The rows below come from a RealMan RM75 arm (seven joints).
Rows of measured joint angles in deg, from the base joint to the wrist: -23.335 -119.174 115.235 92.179 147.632 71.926 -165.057; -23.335 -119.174 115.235 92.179 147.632 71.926 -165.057; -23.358 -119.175 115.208 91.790 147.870 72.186 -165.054; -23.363 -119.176 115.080 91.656 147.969 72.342 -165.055; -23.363 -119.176 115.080 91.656 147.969 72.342 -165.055; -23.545 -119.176 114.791 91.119 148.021 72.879 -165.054; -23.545 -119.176 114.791 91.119 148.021 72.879 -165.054; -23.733 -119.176 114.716 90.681 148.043 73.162 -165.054; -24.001 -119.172 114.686 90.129 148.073 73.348 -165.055; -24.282 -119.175 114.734 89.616 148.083 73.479 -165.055; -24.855 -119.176 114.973 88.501 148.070 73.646 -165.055
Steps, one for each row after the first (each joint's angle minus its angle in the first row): 0.000 0.000 0.000 0.000 0.000 0.000 0.000; -0.023 -0.001 -0.027 -0.389 0.238 0.260 0.003; -0.028 -0.002 -0.155 -0.523 0.337 0.416 0.002; -0.028 -0.002 -0.155 -0.523 0.337 0.416 0.002; -0.210 -0.002 -0.444 -1.060 0.389 0.953 0.003; -0.210 -0.002 -0.444 -1.060 0.389 0.953 0.003; -0.398 -0.002 -0.519 -1.498 0.411 1.236 0.003; -0.666 0.002 -0.549 -2.050 0.441 1.422 0.002; -0.947 -0.001 -0.501 -2.563 0.451 1.553 0.002; -1.520 -0.002 -0.262 -3.678 0.438 1.720 0.002
